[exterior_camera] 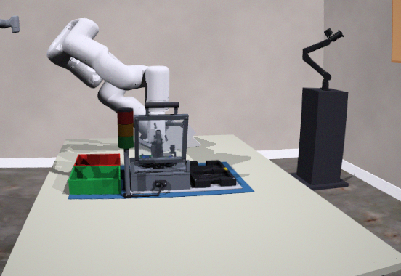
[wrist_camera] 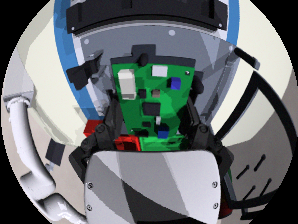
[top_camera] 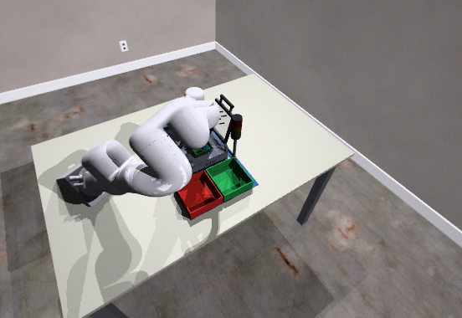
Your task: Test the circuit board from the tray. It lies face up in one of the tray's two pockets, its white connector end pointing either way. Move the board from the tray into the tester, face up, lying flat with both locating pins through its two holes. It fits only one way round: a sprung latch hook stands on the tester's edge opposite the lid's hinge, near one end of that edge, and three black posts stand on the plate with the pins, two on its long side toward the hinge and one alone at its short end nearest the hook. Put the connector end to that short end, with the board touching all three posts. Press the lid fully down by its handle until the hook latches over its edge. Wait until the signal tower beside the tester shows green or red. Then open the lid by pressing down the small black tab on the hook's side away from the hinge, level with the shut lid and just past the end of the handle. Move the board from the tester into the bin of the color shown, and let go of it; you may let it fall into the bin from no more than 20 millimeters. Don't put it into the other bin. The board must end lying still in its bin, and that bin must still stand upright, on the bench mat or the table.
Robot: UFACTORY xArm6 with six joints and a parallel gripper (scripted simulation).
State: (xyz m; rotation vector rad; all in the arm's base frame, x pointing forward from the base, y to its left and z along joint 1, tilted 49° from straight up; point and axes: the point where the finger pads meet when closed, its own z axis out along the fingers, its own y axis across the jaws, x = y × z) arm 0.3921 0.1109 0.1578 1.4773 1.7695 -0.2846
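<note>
The green circuit board is right at my hand. The rest, counted from my hand: tester plate (1 cm to the left, 1 cm below, 1 cm ahead); then green bin (20 cm to the right, 7 cm below, 5 cm ahead); then clear lid (12 cm ahead, 10 cm above).
</note>
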